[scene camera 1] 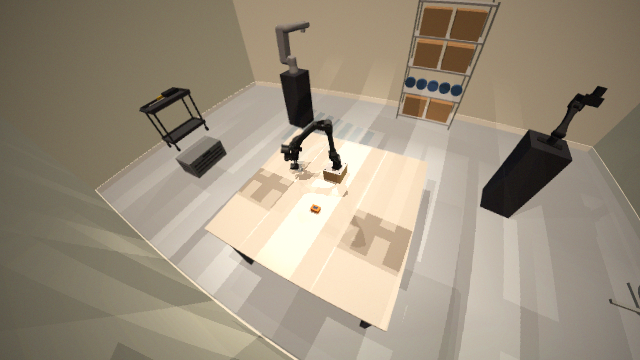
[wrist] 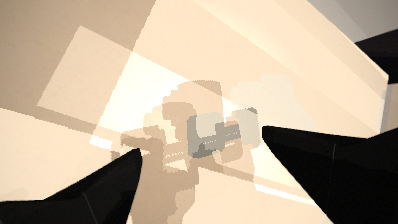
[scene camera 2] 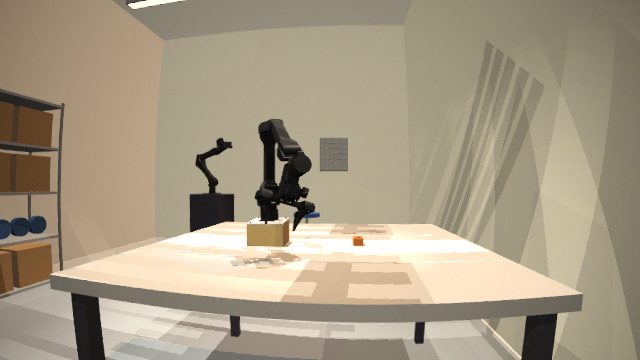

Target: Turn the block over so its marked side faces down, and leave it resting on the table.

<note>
My gripper [scene camera 2: 279, 227] is open, holding nothing.
My gripper is seen too in the wrist view [wrist: 203, 142].
</note>
